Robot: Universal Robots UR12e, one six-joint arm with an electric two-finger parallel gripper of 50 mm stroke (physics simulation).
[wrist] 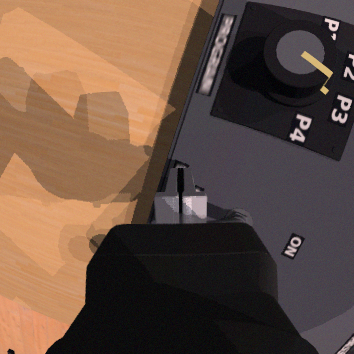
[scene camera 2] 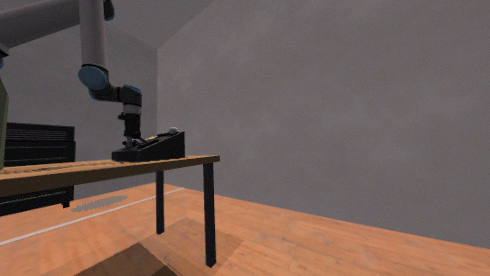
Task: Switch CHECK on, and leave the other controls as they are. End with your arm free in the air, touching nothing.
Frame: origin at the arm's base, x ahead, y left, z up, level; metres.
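Where they show: gripper, between the fingertips: (wrist: 180, 181) (scene camera 2: 129, 147).
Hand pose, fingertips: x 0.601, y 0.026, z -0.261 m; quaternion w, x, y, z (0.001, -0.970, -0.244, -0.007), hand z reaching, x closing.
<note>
Each offset is from my fingertips to the centre of the thing. "pt": to the spot under its first point.
The dark sloped control console (scene camera 2: 167, 148) (wrist: 250, 175) stands on the table. In the wrist view the grey switch lever {0.036 m ahead, 0.009 m right, 0.029 m up} (wrist: 239, 216) shows partly, right beside the fingers; its base is ribbed, and it leans left, away from the ON label {pt 0.095 m ahead, 0.000 m left, 0.030 m up} (wrist: 293, 246). The gripper covers part of it. Small bits of lettering show behind the fingertips, too covered to read. My gripper (scene camera 2: 129, 144) (wrist: 180, 181) is shut and empty, pointing down low over the console's near edge. Whether the fingers touch the lever or panel cannot be told.
A black rotary knob {0.021 m ahead, 0.110 m left, 0.039 m up} (wrist: 300, 52) with a yellow pointer, labelled P1 to P4, sits up the panel beside the PROGRAM label {0.020 m back, 0.104 m left, 0.017 m down} (wrist: 216, 55). A pale round knob {pt 0.204 m ahead, 0.137 m right, 0.102 m up} (scene camera 2: 173, 130) tops the console's high end. The wooden table (scene camera 2: 195, 160) ends right of the console. A dark cabinet (scene camera 2: 42, 135) stands behind.
</note>
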